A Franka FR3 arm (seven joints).
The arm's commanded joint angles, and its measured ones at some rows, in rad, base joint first. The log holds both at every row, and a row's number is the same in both.
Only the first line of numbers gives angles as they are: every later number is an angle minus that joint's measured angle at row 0.
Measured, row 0:
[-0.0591, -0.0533, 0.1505, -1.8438, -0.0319, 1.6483, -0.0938]
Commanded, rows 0 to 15:
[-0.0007, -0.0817, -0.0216, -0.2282, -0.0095, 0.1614, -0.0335]
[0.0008, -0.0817, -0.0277, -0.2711, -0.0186, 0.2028, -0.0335]
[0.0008, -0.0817, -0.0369, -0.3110, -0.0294, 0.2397, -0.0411]
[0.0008, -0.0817, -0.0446, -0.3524, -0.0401, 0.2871, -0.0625]
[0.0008, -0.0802, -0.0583, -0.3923, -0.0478, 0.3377, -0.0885]
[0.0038, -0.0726, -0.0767, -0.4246, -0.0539, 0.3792, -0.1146]
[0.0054, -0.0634, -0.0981, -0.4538, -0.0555, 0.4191, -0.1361]
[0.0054, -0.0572, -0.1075, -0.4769, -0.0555, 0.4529, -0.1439]
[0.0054, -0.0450, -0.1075, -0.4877, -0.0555, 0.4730, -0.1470]
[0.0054, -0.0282, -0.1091, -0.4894, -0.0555, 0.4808, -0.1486]
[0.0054, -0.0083, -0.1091, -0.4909, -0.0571, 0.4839, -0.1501]
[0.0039, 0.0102, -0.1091, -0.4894, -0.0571, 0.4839, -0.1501]
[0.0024, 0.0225, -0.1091, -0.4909, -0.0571, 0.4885, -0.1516]
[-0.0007, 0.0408, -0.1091, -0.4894, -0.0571, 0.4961, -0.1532]
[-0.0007, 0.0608, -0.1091, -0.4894, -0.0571, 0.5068, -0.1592]
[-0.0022, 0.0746, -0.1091, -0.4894, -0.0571, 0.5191, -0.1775]
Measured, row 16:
[0.0005, 0.0309, -0.1082, -0.4808, -0.0456, 0.4720, -0.1432]
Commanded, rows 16 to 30:
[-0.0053, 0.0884, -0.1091, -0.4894, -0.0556, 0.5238, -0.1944]
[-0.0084, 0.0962, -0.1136, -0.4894, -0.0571, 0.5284, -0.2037]
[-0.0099, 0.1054, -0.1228, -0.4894, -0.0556, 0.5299, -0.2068]
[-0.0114, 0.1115, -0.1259, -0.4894, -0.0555, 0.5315, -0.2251]
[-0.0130, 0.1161, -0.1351, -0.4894, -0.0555, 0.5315, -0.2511]
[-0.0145, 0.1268, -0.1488, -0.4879, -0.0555, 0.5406, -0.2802]
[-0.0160, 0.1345, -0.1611, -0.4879, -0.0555, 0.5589, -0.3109]
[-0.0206, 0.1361, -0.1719, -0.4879, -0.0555, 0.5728, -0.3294]
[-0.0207, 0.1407, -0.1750, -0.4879, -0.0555, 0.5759, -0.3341]
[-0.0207, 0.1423, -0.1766, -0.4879, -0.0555, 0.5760, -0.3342]
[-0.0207, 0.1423, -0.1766, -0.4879, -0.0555, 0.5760, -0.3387]
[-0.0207, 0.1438, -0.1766, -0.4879, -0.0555, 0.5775, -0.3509]
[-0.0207, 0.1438, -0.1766, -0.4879, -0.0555, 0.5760, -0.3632]
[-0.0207, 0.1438, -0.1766, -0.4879, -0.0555, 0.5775, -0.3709]
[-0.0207, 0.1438, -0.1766, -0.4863, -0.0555, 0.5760, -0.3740]
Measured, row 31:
[-0.0154, 0.1399, -0.1821, -0.4774, -0.0506, 0.5583, -0.3433]
